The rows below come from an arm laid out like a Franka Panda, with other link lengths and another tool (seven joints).
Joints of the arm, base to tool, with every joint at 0 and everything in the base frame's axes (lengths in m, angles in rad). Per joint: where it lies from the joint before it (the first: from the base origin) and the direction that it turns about. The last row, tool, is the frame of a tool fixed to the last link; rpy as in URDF.
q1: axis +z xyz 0 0 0.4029
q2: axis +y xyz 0 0 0
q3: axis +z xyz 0 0 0.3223
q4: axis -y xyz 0.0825 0 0
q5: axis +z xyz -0.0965 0 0.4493
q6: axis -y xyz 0 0 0
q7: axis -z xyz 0.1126 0 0
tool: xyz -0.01 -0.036 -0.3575 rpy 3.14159 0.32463 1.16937
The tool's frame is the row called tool.
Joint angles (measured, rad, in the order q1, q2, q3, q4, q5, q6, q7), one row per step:
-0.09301, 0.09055, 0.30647, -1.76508, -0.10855, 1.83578, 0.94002
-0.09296, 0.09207, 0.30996, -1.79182, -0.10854, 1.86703, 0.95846
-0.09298, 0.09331, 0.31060, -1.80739, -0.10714, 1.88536, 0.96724
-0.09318, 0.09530, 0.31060, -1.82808, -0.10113, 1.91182, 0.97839
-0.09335, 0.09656, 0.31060, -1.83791, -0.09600, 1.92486, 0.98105
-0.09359, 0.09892, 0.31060, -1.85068, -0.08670, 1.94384, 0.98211
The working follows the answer.
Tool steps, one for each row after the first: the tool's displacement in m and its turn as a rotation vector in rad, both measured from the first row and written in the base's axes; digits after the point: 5 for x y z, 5 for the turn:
-0.00037, 0.00389, -0.01290, 0.00244, -0.00405, -0.01174
-0.00069, 0.00560, -0.02067, 0.00514, -0.00568, -0.01852
-0.00084, 0.00861, -0.03117, 0.01305, -0.00853, -0.02941
-0.00099, 0.01061, -0.03636, 0.01899, -0.00931, -0.03292
-0.00079, 0.01404, -0.04344, 0.02962, -0.01082, -0.03615

Tool pose at each row, in the base's axes (x y z in m, rotation vector in rad; rounded; the steps above come from the unrounded poses):
0.63673, 0.08993, 0.32841, 2.87139, 0.67139, -0.49434
0.63636, 0.09383, 0.31551, 2.87944, 0.65532, -0.48953
0.63605, 0.09553, 0.30774, 2.88522, 0.64668, -0.48751
0.63589, 0.09854, 0.29724, 2.89779, 0.63425, -0.48321
0.63575, 0.10054, 0.29205, 2.90500, 0.63169, -0.48134
0.63594, 0.10397, 0.28498, 2.91650, 0.63140, -0.47738

